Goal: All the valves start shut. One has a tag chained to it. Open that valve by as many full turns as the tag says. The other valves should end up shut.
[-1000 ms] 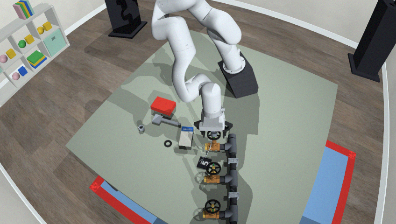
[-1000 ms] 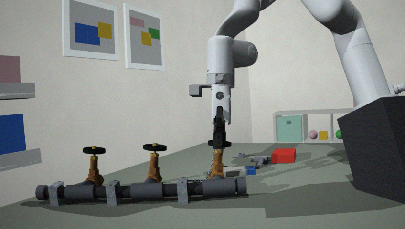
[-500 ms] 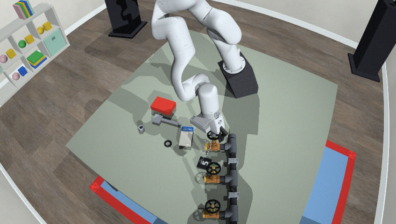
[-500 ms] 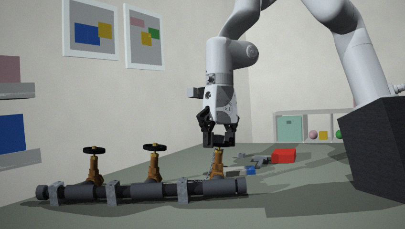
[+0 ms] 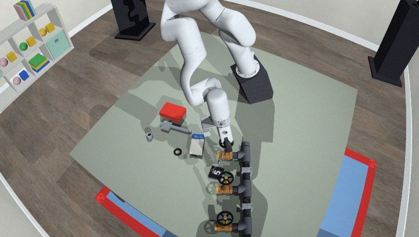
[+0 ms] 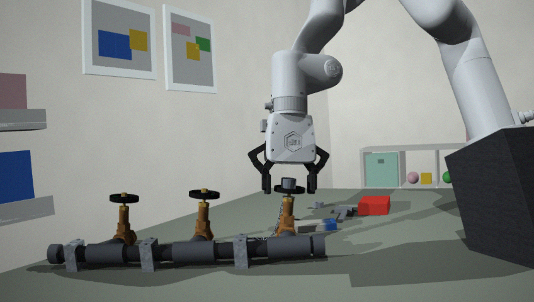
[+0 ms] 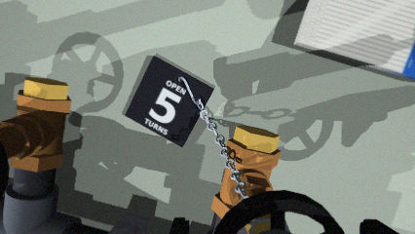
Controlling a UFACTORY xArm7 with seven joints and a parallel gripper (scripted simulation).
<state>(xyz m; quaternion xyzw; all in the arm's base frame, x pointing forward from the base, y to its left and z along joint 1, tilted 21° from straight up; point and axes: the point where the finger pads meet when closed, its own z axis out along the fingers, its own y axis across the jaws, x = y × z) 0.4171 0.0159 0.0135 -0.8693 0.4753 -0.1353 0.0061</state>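
Right now my hand is 2 cm below the grey cap. Round my hand: black washer 23 cm to the right, 12 cm below, 5 cm ahead; blue box 15 cm to the right, 11 cm below, 1 cm behind; black tag 12 cm below, 10 cm ahead, 2 cm to the right.
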